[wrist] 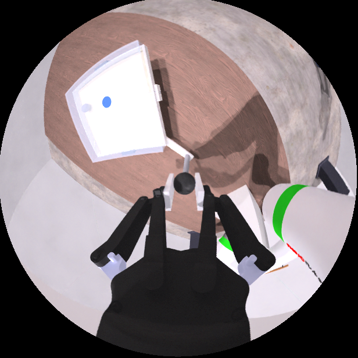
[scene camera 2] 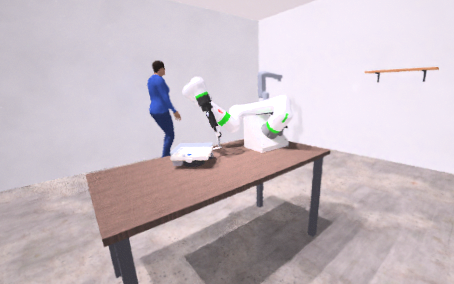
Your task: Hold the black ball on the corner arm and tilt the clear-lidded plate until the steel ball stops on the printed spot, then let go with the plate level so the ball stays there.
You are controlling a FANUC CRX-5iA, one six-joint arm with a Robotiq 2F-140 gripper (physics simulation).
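The white clear-lidded plate point(scene camera 2: 201, 151) point(wrist: 132, 110) stands on a dark support on the table; its exact tilt is hard to tell. A blue printed spot point(wrist: 106, 102) shows on its floor. The steel ball point(wrist: 86, 108) is a pale grey blob under the lid, left of the spot in the wrist view and apart from it, nearer the plate's far-side wall. A white corner arm point(wrist: 178, 147) runs from the plate's near corner to a thin grey post, topped by the black ball point(wrist: 184, 183). My gripper point(scene camera 2: 219, 135) point(wrist: 184, 180) is shut on the black ball, one pale fingertip on each side.
The brown wooden table point(scene camera 2: 150, 195) point(wrist: 215, 90) carries the plate and the robot's white base block point(scene camera 2: 260, 136). A person in blue point(scene camera 2: 160, 102) stands behind the table, left of the arm. A wooden shelf point(scene camera 2: 402, 70) hangs on the right wall.
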